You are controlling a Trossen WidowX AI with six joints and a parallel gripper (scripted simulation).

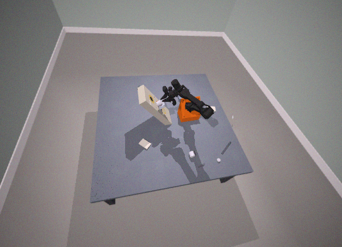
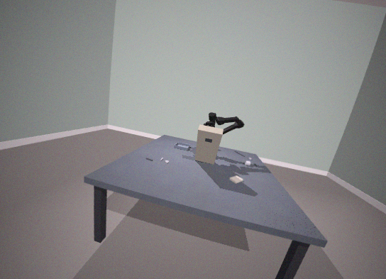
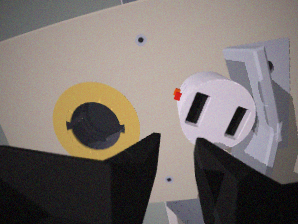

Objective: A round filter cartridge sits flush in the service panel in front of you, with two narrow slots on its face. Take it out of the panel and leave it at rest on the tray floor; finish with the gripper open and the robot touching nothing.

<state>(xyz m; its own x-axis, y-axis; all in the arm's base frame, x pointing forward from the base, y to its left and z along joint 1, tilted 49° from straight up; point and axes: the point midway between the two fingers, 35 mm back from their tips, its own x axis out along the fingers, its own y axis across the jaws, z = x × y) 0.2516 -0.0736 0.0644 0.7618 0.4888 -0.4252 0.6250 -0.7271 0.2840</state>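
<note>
Right now my gripper tip is 40 mm above the white round filter cartridge, 10 mm to the left of it and 10 mm short of it. Round my gripper tip: shallow frame: 330 mm behind, 280 mm to the right, 250 mm below.
</note>
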